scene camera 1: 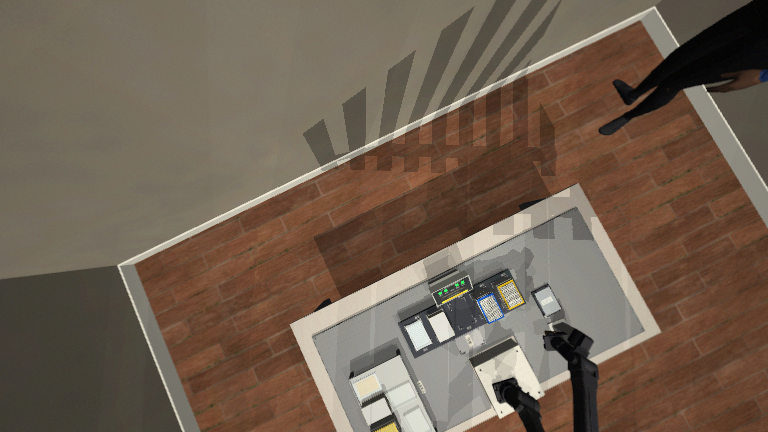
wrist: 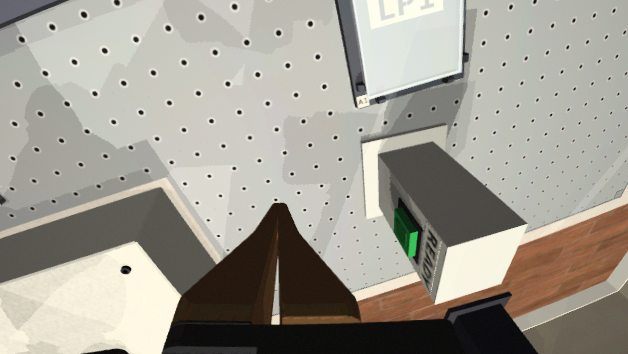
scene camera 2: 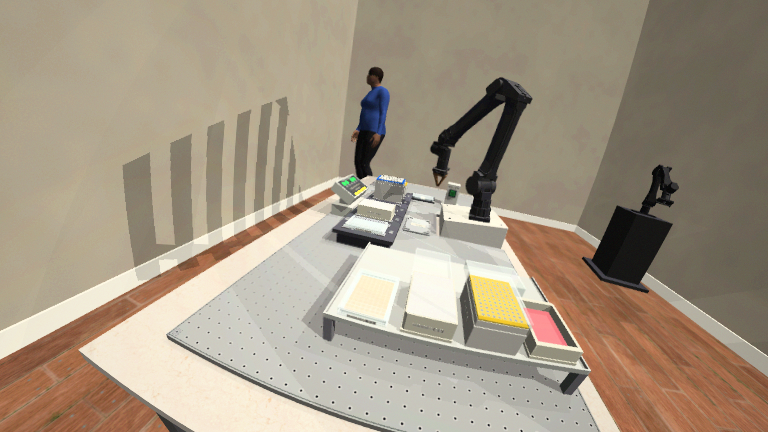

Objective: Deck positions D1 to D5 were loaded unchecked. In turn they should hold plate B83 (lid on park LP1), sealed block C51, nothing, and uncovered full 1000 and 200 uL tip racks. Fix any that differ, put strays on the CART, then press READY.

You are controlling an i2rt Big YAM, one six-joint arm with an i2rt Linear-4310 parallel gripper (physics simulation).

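Places are measured from the arm's base along level axes (x ahead, y left, z up), in centimetres.
Pixels of known places: gripper, fingertip midpoint: point(scene camera 1: 545, 331) point(wrist: 279, 212) point(scene camera 2: 437, 186); arm's base, link origin: point(scene camera 1: 506, 389) point(scene camera 2: 479, 217).
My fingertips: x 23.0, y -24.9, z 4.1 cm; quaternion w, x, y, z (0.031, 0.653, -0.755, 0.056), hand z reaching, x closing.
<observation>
Ahead of a thing's pixels: the offset from my fingertips to its top centre. "pt": to the spot under its first point.
My gripper point(scene camera 2: 439, 184) point(wrist: 279, 212) is shut and empty, above the board left of the READY box @[dy -13.2, dx -7.8, dz +1.0 cm] point(wrist: 450, 195) point(scene camera 2: 453, 192) in the wrist view. Its green button @[dy -10.3, dx -8.0, dz -2.5 cm] point(wrist: 406, 232) faces the gripper's side, apart from the fingertips. A clear lid @[dy -11.5, dx +8.6, dz -10.2 cm] point(wrist: 415, 55) point(scene camera 1: 546, 300) lies on park LP1. On the deck, from the left in scene camera 1, are a clear plate @[dy +58.6, dx +12.6, dz -5.5 cm] point(scene camera 1: 417, 334) point(scene camera 2: 367, 225), a white block @[dy +46.3, dx +14.6, dz -2.7 cm] point(scene camera 1: 440, 326) point(scene camera 2: 375, 209), an empty position point(scene camera 1: 462, 314), a blue tip rack @[dy +21.9, dx +18.8, dz +3.4 cm] point(scene camera 1: 489, 307) point(scene camera 2: 390, 185) and a yellow tip rack @[dy +9.7, dx +20.8, dz -0.4 cm] point(scene camera 1: 510, 293). Plate and block labels are unreadable.
A raised white tray point(scene camera 2: 386, 256) holds a peach-welled plate @[dy +90.3, dx -3.5, dz -4.4 cm] point(scene camera 2: 370, 295), a white block @[dy +88.5, dx -14.1, dz -1.8 cm] point(scene camera 2: 430, 308), a yellow rack @[dy +86.7, dx -24.8, dz +1.0 cm] point(scene camera 2: 496, 300) and clear lids. A pink-lined bin @[dy +85.0, dx -35.4, dz -2.9 cm] point(scene camera 2: 547, 327) is beside them. A display @[pt dy +36.5, dx +30.9, dz +0.2 cm] point(scene camera 1: 452, 290) point(scene camera 2: 350, 188) shows green lights. The arm's base box point(scene camera 1: 507, 376) stands near.
</observation>
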